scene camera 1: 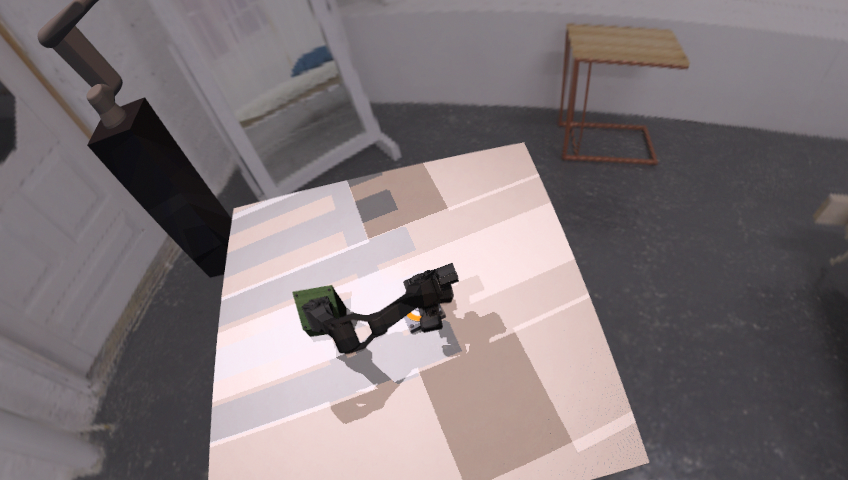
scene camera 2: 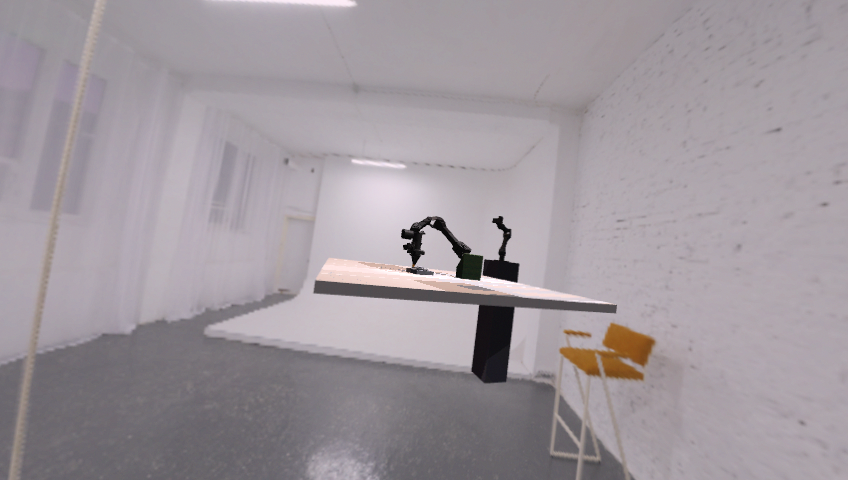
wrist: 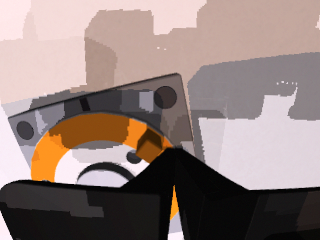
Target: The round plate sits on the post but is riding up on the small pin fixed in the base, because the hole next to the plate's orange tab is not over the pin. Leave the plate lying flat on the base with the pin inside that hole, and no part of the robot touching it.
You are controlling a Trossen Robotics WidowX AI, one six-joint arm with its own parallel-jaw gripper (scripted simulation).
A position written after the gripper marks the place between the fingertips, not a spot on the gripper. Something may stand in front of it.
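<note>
Scene camera 1 shows the gripper (scene camera 1: 430,313). In the wrist view the gripper (wrist: 173,155) appears again, along with a base (wrist: 161,100) and a round plate (wrist: 88,137).
</note>
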